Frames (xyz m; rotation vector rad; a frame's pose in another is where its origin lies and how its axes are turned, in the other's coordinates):
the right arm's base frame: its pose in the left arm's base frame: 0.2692 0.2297 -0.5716 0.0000 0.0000 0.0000
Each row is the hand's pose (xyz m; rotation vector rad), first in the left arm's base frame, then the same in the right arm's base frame.
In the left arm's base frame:
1: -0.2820 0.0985 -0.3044 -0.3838 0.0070 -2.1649
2: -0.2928 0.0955 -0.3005 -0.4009 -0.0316 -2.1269
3: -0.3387 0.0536 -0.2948 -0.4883 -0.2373 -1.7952
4: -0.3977 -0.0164 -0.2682 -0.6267 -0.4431 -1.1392
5: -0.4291 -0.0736 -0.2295 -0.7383 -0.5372 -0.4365
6: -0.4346 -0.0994 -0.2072 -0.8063 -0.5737 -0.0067
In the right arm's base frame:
1: -0.5512 -0.1312 0.2672 -0.3838 0.0070 -2.1649
2: -0.5620 -0.1342 0.2711 -0.4009 -0.0316 -2.1269
3: -0.6079 -0.1761 0.2768 -0.4883 -0.2373 -1.7952
4: -0.6669 -0.2461 0.3034 -0.6267 -0.4431 -1.1392
5: -0.6983 -0.3033 0.3421 -0.7383 -0.5372 -0.4365
6: -0.7038 -0.3291 0.3644 -0.8063 -0.5737 -0.0067

